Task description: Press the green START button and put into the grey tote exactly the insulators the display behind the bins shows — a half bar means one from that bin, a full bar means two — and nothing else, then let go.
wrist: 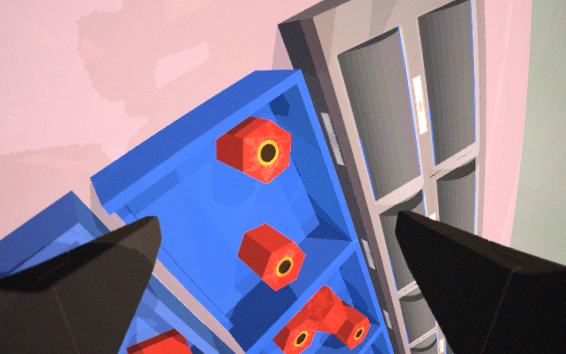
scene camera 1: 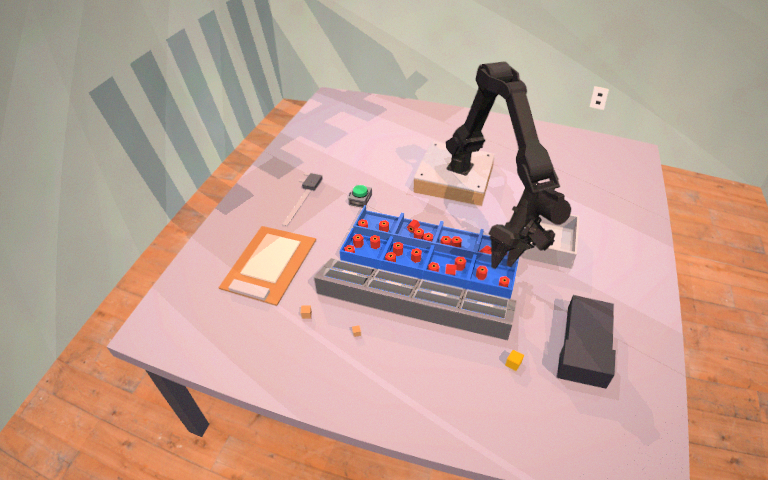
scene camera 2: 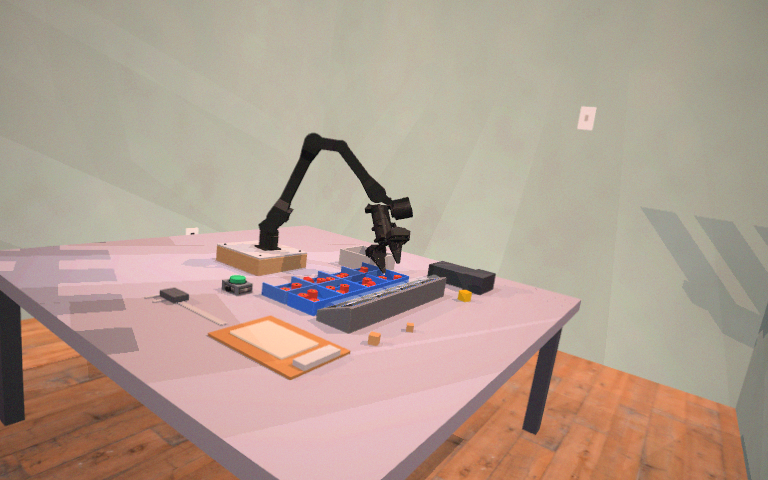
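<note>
My gripper (scene camera 1: 503, 264) (scene camera 2: 390, 266) (wrist: 280, 225) is open and empty. It hangs low over the right end of the blue bins (scene camera 1: 419, 272) (scene camera 2: 303, 305) (wrist: 190, 140). In the wrist view two red insulators, one farther up (wrist: 255, 150) and one nearer (wrist: 272, 257), lie in the end bin, between and beyond the fingertips. The other bins hold more red insulators; the rear right bin is partly hidden. The dark grey display (scene camera 1: 413, 305) (scene camera 2: 390, 305) (wrist: 350, 30) shows grey windows; I cannot read bars. The grey tote (scene camera 1: 552, 257) (scene camera 2: 353, 257) is partly hidden by the gripper. The green START button (scene camera 1: 359, 191) (scene camera 2: 237, 279) stands left.
A black box (scene camera 1: 589, 339) (scene camera 2: 461, 275) and a yellow cube (scene camera 1: 514, 360) (scene camera 2: 464, 295) lie near the display's right end. Two small orange cubes (scene camera 1: 305, 311) (scene camera 1: 356, 331) lie in front. An orange clipboard (scene camera 1: 305, 244) (scene camera 2: 220, 335) and a dark grey stick-like device (scene camera 1: 312, 181) (scene camera 2: 173, 294) lie left.
</note>
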